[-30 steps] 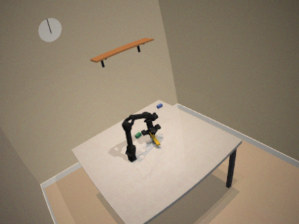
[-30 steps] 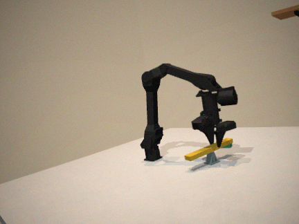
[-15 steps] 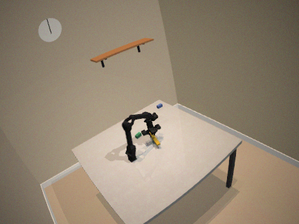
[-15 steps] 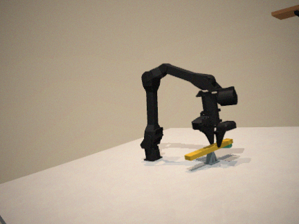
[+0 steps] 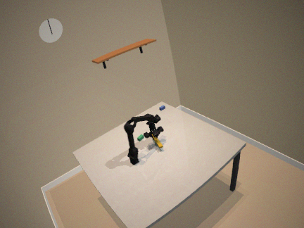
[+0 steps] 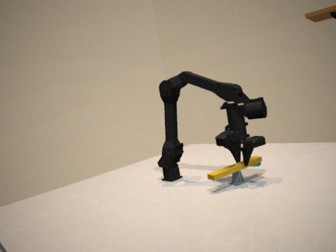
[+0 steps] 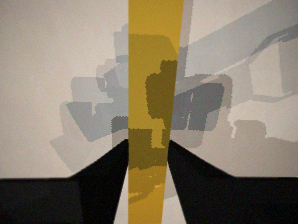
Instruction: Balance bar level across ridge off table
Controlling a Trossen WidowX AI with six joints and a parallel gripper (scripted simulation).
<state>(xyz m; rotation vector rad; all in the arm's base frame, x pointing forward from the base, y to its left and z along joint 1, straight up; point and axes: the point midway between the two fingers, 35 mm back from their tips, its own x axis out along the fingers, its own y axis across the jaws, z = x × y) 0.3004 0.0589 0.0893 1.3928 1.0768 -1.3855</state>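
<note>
My gripper tip is 10 mm past the yellow bar and 30 mm to the left of it. The rest, counted from my gripper tip: blue block (440 mm ahead, 440 mm to the left, 40 mm below); then green block (60 mm behind, 180 mm to the left, 40 mm below).
</note>
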